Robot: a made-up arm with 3 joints. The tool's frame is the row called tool.
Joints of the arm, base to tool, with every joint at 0 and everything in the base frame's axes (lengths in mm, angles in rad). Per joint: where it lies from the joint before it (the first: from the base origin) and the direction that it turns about. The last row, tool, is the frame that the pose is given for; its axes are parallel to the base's.
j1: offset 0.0 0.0 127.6 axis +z
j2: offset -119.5 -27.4 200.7 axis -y
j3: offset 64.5 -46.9 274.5 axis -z
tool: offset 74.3 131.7 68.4
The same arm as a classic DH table. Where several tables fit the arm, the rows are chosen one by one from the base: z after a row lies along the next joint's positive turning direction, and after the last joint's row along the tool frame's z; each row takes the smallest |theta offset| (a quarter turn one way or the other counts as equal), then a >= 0, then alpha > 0; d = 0 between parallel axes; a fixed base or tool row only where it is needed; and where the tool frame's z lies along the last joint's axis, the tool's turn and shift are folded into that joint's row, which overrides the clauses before.
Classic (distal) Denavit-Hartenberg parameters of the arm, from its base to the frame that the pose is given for. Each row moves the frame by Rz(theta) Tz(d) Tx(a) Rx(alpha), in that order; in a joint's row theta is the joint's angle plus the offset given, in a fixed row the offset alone. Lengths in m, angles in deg.
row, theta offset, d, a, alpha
j1, 0, 0.3283, -0.1195, 90
j2, 0, 0.0743, 0.0645, 90
j3, -60.57, 0, 0.1512, 180
tool (fixed), -60.57, 0.3429, 0, 0

